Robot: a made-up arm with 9 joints. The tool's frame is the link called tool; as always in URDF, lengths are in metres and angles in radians.
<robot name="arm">
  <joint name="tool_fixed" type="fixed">
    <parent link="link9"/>
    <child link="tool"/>
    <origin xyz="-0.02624 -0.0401 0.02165" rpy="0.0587 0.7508 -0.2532"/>
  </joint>
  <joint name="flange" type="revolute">
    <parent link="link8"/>
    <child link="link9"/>
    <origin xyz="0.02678 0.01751 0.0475" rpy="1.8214 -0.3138 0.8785"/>
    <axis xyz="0 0 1"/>
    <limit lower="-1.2" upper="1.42"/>
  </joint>
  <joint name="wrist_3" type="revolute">
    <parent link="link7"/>
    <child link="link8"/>
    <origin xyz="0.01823 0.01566 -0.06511" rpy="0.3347 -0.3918 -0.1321"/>
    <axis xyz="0 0 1"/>
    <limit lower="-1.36" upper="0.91"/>
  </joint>
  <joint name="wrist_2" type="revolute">
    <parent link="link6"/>
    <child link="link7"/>
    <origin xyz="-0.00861 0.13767 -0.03" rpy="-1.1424 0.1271 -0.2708"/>
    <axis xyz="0 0 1"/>
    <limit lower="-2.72" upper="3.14"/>
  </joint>
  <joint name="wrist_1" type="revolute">
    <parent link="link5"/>
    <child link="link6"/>
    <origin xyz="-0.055 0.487 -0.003" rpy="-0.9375 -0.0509 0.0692"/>
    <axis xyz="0 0 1"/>
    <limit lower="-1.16" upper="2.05"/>
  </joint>
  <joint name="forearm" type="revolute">
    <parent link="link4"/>
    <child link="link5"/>
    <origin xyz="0.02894 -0.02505 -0.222" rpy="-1.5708 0 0.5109"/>
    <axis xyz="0 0 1"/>
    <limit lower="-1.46" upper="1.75"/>
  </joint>
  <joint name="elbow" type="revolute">
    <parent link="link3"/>
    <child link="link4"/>
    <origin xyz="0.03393 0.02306 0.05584" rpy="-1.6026 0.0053 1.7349"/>
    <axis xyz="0 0 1"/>
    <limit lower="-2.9" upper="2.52"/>
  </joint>
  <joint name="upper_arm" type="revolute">
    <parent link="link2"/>
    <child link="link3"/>
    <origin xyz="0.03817 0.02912 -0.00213" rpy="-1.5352 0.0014 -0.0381"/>
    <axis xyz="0 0 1"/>
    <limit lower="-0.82" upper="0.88"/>
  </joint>
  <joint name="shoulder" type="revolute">
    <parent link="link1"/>
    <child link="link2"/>
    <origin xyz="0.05 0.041 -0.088" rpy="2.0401 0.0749 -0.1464"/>
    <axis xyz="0 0 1"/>
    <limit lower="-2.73" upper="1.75"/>
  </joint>
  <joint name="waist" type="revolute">
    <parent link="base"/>
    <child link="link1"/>
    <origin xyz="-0.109 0.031 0.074" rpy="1.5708 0 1.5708"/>
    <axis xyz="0 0 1"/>
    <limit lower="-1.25" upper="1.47"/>
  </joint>
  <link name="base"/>
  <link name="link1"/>
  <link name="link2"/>
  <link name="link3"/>
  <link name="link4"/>
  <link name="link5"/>
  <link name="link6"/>
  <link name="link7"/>
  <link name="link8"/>
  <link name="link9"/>
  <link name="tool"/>
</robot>
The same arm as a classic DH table. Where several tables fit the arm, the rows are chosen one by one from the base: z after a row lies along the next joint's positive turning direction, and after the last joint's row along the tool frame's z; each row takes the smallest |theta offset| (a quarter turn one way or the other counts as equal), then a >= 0, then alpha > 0; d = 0 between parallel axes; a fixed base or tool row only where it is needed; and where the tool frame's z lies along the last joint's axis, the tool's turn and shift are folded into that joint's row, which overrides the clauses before.
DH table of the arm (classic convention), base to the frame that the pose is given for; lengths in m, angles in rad. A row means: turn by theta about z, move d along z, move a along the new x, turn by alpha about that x. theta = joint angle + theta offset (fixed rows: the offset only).
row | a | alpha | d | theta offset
base (fixed) | 0.031 | 1.5708 | 0.074 | 1.5708
waist | 0.0416 | 2.0387 | -0.222 | -0.1843
shoulder | 0.037 | -1.5352 | -0.0586 | -0.1221
upper_arm | -0.0172 | 1.6026 | 0.0852 | -1.4051
elbow | -0.013 | 1.5708 | -0.2593 | 0.5162
forearm | 0.0029 | 0.9384 | -0.3981 | 0.1066
wrist_1 | 0.0526 | 1.1461 | 0.5199 | -0.3918
wrist_2 | 0.0025 | -0.5096 | 0.1176 | -0.8246
wrist_3 | 0.0297 | 1.8089 | 0.0014 | -1.2852
flange | -0.0465 | 0.7527 | 0.046 | 1.5549
tool (fixed) | 0 | 0 | -0.0167 | -1.508
Joint limits (rad, base to tool): -1.25..1.47 -2.73..1.75 -0.82..0.88 -2.9..2.52 -1.46..1.75 -1.16..2.05 -2.72..3.14 -1.36..0.91 -1.2..1.42

